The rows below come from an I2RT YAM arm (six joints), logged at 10 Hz.
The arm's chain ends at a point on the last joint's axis. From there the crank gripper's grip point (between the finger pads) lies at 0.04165 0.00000 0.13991 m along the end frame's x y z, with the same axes.
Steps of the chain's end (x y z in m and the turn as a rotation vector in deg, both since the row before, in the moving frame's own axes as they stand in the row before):
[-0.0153 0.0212 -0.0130 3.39 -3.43 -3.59]
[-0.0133 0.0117 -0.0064 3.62 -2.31 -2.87]
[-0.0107 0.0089 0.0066 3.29 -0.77 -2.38]
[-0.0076 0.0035 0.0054 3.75 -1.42 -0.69]
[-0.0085 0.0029 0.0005 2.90 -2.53 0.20]
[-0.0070 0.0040 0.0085 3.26 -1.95 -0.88]
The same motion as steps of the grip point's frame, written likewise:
[-0.0241 0.0105 -0.0111 3.39 -3.43 -3.59]
[-0.0192 0.0009 -0.0052 3.62 -2.31 -2.87]
[-0.0128 -0.0008 0.0069 3.29 -0.77 -2.38]
[-0.0111 -0.0062 0.0061 3.75 -1.42 -0.69]
[-0.0147 -0.0041 0.0020 2.90 -2.53 0.20]
[-0.0118 -0.0046 0.0096 3.26 -1.95 -0.88]

